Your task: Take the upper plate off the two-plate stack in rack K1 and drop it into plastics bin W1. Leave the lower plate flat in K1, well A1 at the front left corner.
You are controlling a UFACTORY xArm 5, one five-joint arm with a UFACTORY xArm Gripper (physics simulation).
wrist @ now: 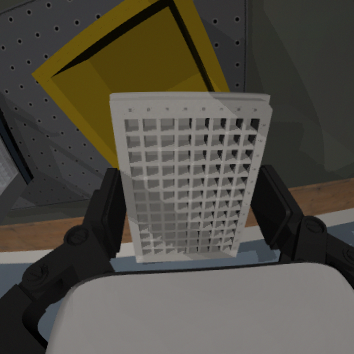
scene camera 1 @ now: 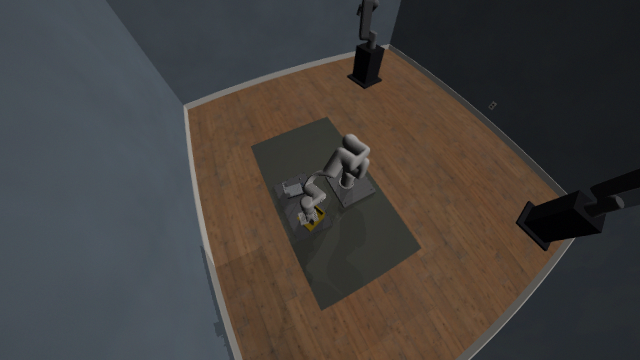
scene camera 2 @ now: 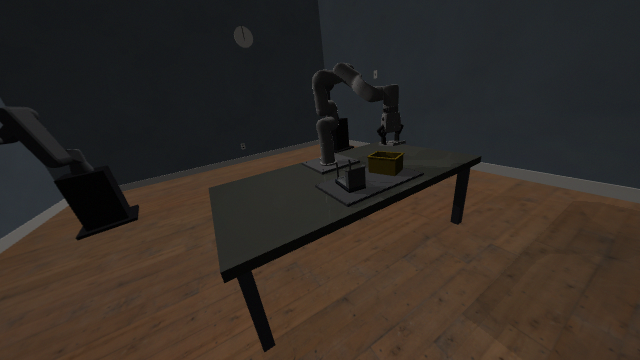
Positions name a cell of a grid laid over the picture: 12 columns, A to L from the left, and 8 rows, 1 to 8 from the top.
A gridded plate (wrist: G4) is 11 cm from the lens.
